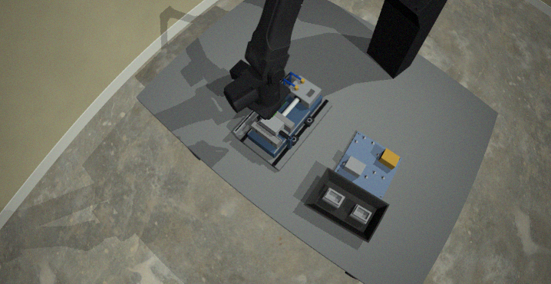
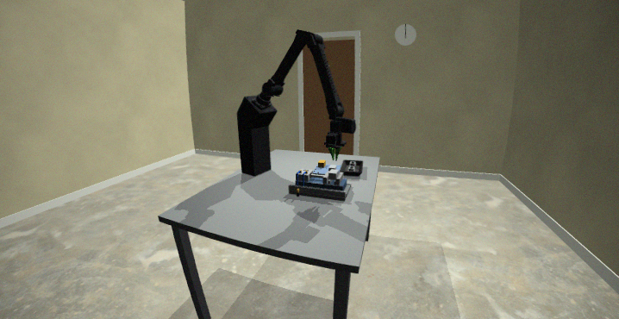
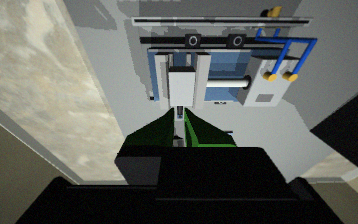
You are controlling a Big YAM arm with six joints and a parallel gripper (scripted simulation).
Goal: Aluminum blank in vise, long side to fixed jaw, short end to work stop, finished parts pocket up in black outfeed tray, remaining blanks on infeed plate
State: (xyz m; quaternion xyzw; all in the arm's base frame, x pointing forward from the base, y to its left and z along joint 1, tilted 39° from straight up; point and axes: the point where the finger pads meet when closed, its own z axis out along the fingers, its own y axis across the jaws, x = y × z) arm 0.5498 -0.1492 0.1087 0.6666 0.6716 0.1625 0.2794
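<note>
Right now the moving jaw is 4 cm behind my hand and 11 cm below it. The rest, counted from my hand: blue infeed plate (10 cm behind, 33 cm to the left, 18 cm below); then fixed jaw (3 cm ahead, 11 cm below); then white rod (9 cm behind, 1 cm to the left, 11 cm below).
</note>
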